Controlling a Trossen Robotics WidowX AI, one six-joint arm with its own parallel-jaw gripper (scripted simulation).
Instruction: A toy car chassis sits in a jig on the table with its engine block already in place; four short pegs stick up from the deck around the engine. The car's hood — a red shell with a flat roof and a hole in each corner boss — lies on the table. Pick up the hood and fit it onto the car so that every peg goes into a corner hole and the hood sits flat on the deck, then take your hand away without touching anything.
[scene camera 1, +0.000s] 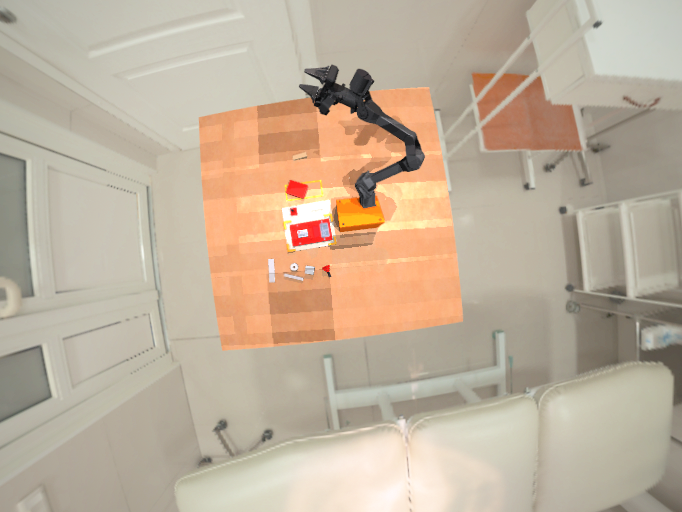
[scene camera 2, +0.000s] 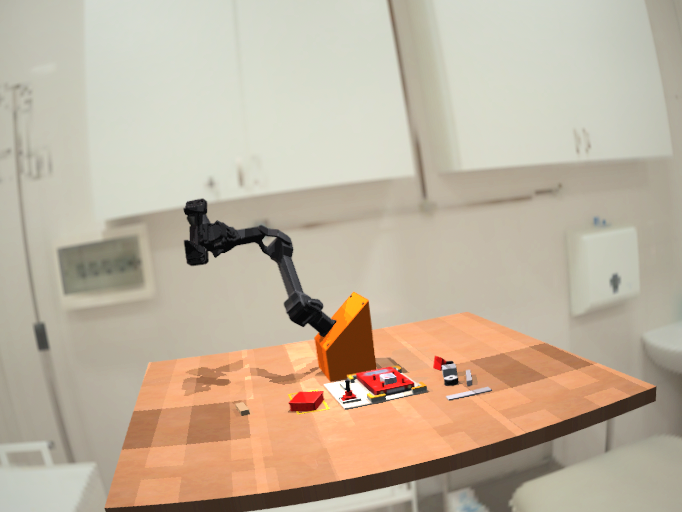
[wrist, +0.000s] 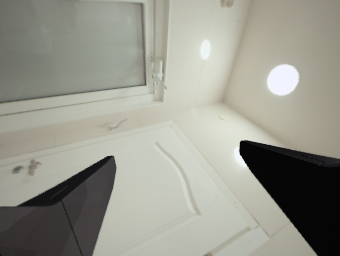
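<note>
The gripper (scene camera 2: 185, 224) is open and it's holding nothing. You can also find the gripper (scene camera 1: 301, 78) in another view, and the wrist view shows the gripper (wrist: 179, 154) too. Then there's a white jig (scene camera 2: 364, 397), and you can see the white jig (scene camera 1: 321, 210) as well.
</note>
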